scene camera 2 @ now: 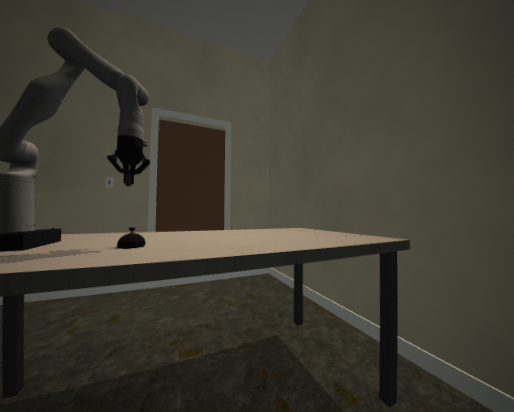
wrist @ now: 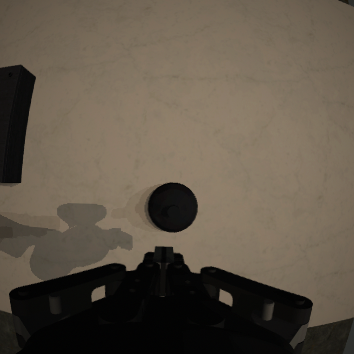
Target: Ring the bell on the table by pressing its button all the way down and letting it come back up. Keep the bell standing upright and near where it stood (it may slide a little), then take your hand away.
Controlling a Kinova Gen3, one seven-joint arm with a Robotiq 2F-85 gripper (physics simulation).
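Frame: origin at the arm's base, x back, y right, z up, level; centimetres.
Where they show: gripper, fingertip midpoint: (scene camera 2: pixel 128 186) (wrist: pixel 163 257); arm's base, link origin: (scene camera 2: pixel 15 231).
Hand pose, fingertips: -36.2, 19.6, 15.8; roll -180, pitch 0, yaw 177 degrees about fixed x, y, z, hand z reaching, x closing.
Observation:
Each offset is from my fingertips to the top centre of the thing, as dx, dy, dz. Level surfaces: height alone.
A black domed bell @[-1.2, -1.8, -14.0] (scene camera 2: pixel 131 241) (wrist: pixel 173 207) stands upright on the table @[dz -20.6] (scene camera 2: pixel 225 245) (wrist: pixel 240 125). Its small button @[-1.2, -1.8, -14.0] (scene camera 2: pixel 132 229) sticks up from the top of the dome in the scene view and looks faint and dark in the wrist view. My gripper (scene camera 2: pixel 128 183) (wrist: pixel 163 257) is shut with its fingertips together and nothing between them. It points down and hangs well above the bell, apart from it, nearly over it in the scene view. In the wrist view the bell shows just beyond the fingertips.
The black base plate of the arm (scene camera 2: pixel 47 236) (wrist: pixel 15 125) is on the table to the left of the bell. The arm's shadow (wrist: pixel 75 245) falls on the table to the left of the bell. A brown door (scene camera 2: pixel 190 175) is in the wall behind.

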